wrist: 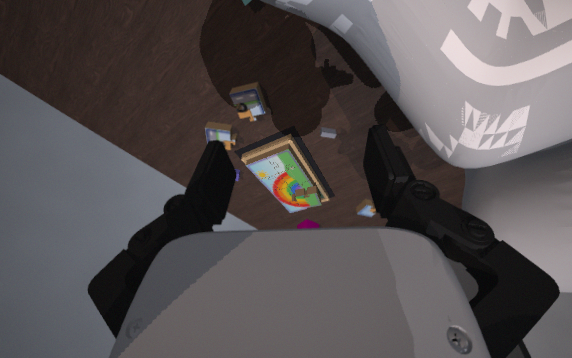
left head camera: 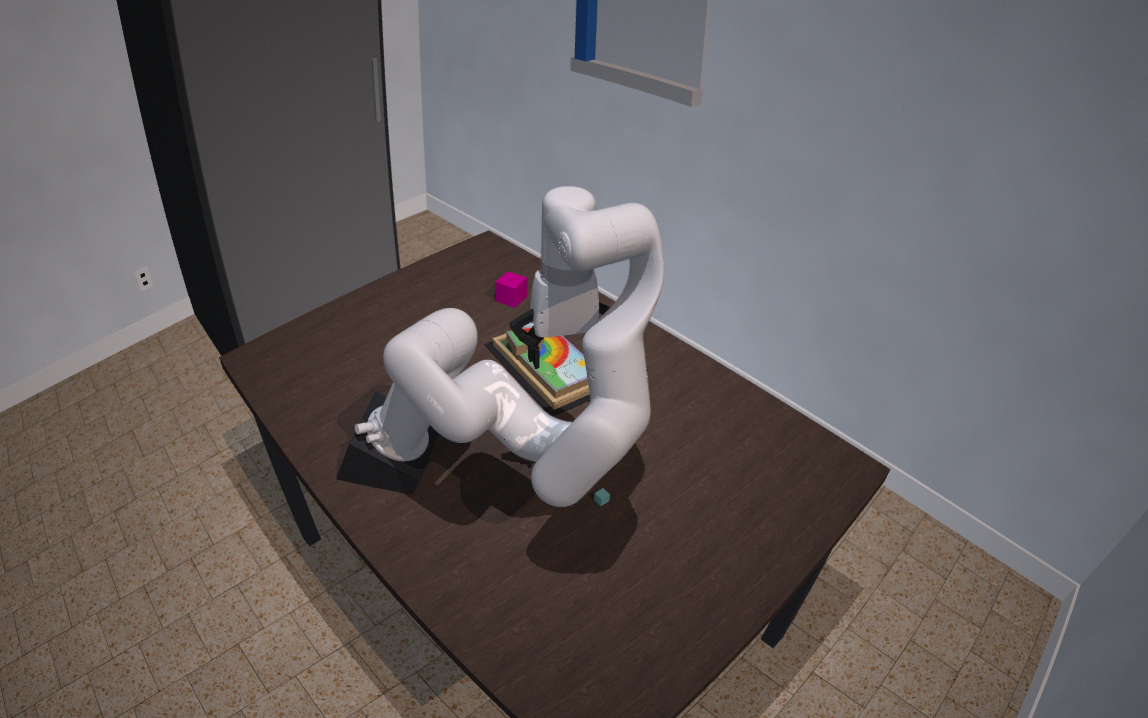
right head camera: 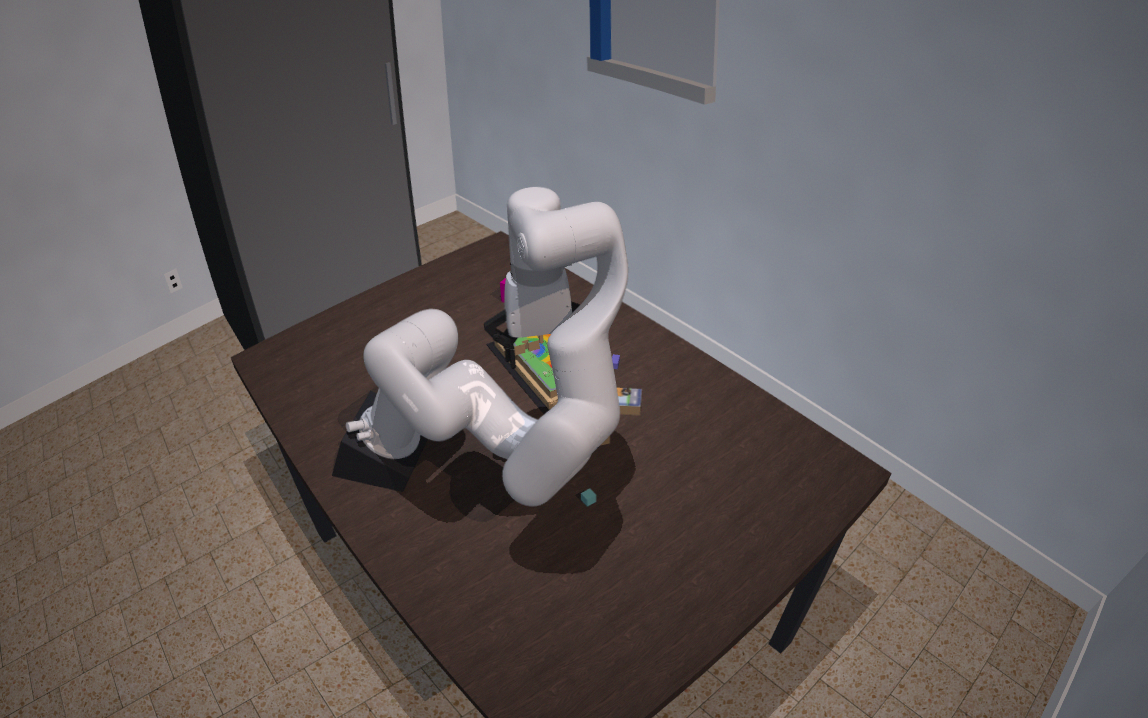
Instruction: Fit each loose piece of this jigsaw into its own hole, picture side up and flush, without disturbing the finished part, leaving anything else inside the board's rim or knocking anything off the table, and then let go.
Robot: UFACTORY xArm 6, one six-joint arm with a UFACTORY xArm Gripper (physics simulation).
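Frame: origin at the arm's base, x down, y left, z ahead, level; millimetres.
Seen in the pictures: gripper, fingertip midpoint: [wrist: 294, 151] [left head camera: 563, 359] [right head camera: 540, 359]; arm's base at its link origin: [left head camera: 397, 433] [right head camera: 389, 432].
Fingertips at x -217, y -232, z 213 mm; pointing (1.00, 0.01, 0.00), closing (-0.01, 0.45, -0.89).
Offsets run from my fingertips to a thing's top centre.
The jigsaw board {dx +279, dy +285, dz +208 mm} [left head camera: 571, 399] [right head camera: 540, 387] [wrist: 267, 149] has a light wooden rim and a rainbow picture. Brown recesses {dx +237, dy +339, dz +190 mm} [wrist: 303, 193] show near the rainbow's inner end. Two blocky picture pieces, one {dx +276, dy +50, dz +145 mm} [wrist: 247, 101] larger in view and one {dx +276, dy +74, dz +256 mm} [wrist: 219, 133] nearer the left finger, lie on the table off the board's upper-left corner. Another light-blue piece {dx +276, dy +544, dz +72 mm} [wrist: 366, 208] lies by the right finger, partly hidden. I cannot tell which belong to this jigsaw. My gripper [wrist: 294, 151] is open and empty above the board; the arm partly hides it in both head views.
A magenta cube {dx +242, dy +552, dz +307 mm} [left head camera: 511, 289] [right head camera: 502, 290] [wrist: 308, 224] stands beyond the board. A small blue block {dx +285, dy +193, dz +328 mm} [right head camera: 616, 361] [wrist: 237, 175], a grey block {dx +282, dy +204, dz +48 mm} [wrist: 328, 132] and a teal cube {dx +281, dy -83, dz +30 mm} [left head camera: 601, 497] [right head camera: 588, 497] lie around it. The arm's elbow bends low over the table beside the board.
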